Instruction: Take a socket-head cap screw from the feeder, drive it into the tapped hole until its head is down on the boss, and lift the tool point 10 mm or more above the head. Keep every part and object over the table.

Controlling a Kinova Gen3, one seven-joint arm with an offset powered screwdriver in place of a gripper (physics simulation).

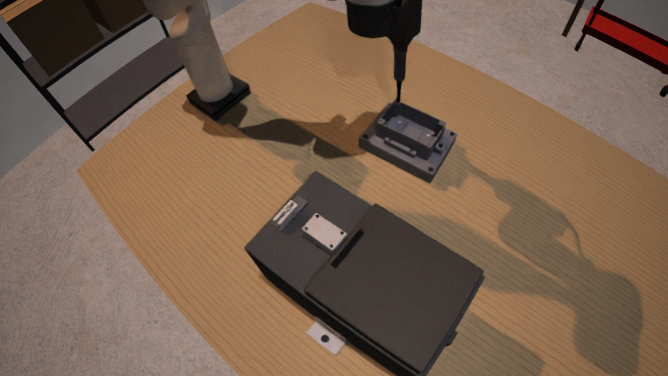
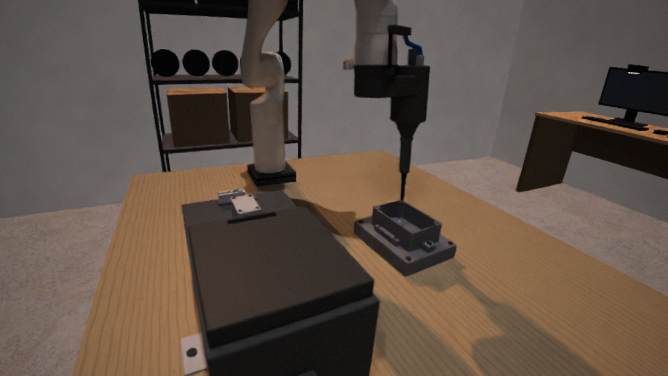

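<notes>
The screwdriver [image 1: 398, 101] [image 2: 402, 199] points straight down, its thin bit tip at the rear corner of the open grey housing [image 1: 406, 141] [image 2: 395, 228]. The tip looks at or just above the rim there; contact is too small to tell. No screw can be made out at the tip, and the boss and tapped hole under it are not clear. The housing sits on a grey base plate [image 1: 375, 145] [image 2: 380, 247] with corner holes. The dark screw feeder [image 1: 400, 290] [image 2: 275, 270] stands apart, with a small silver block [image 1: 286, 213] [image 2: 231, 195] on its lower deck.
A pale plate [image 1: 325, 231] [image 2: 245, 204] with corner holes lies on the feeder deck. A white tag [image 1: 317, 331] [image 2: 192, 364] with a black dot lies beside the feeder. The arm's black base [image 1: 218, 105] [image 2: 271, 175] stands at the table's rear. A shelf rack stands behind.
</notes>
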